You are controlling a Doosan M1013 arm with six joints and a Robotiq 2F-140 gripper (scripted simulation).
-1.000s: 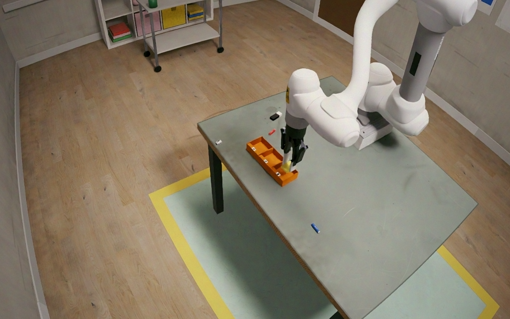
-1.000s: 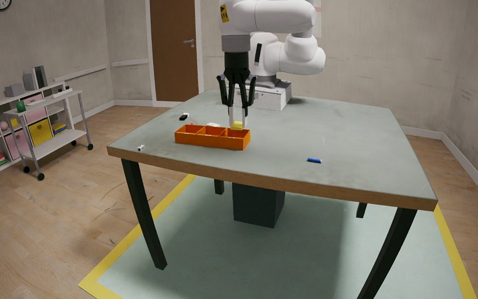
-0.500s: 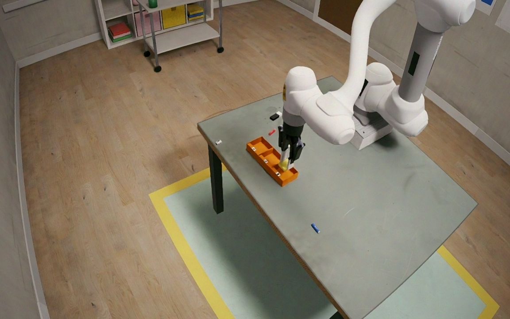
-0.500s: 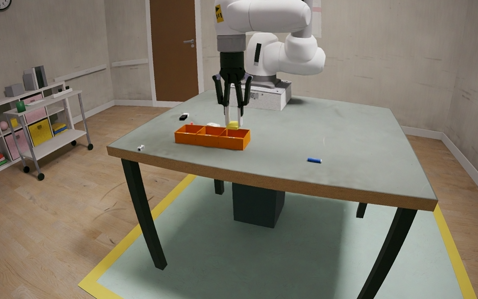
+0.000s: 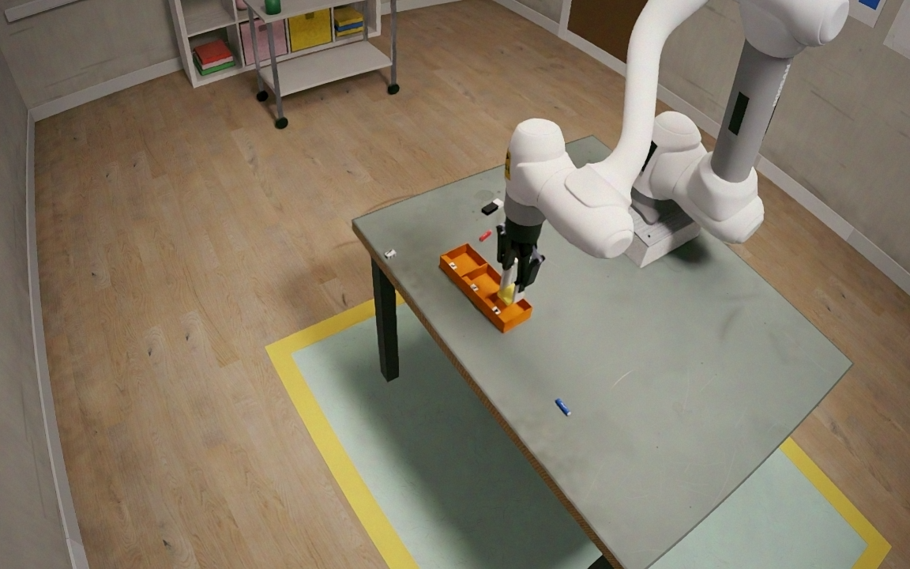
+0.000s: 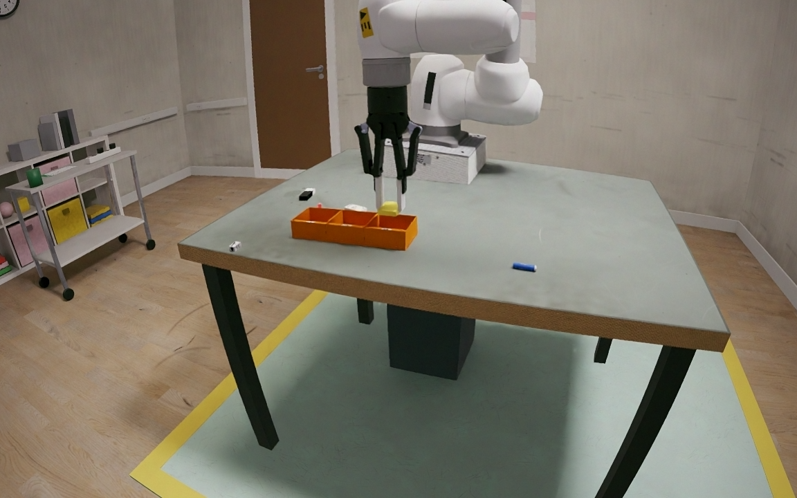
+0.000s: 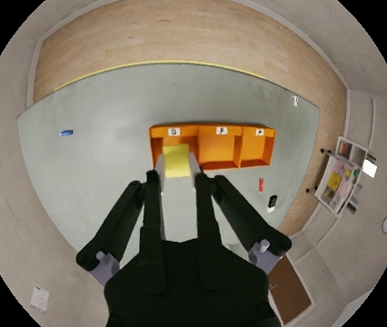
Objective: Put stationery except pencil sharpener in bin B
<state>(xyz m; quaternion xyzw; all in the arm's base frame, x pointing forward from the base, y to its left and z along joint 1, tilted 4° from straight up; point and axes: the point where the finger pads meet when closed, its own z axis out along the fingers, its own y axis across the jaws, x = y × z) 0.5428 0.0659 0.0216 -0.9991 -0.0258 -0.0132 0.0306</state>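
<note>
The black piece is 32 cm to the right of my hand, 19 cm behind it and 9 cm below it. The rest, counted from my hand: orange bin (8 cm to the right, 8 cm below, 1 cm ahead); then yellow sticky pad (3 cm below); then flat white piece (14 cm to the right, 12 cm behind, 9 cm below).
</note>
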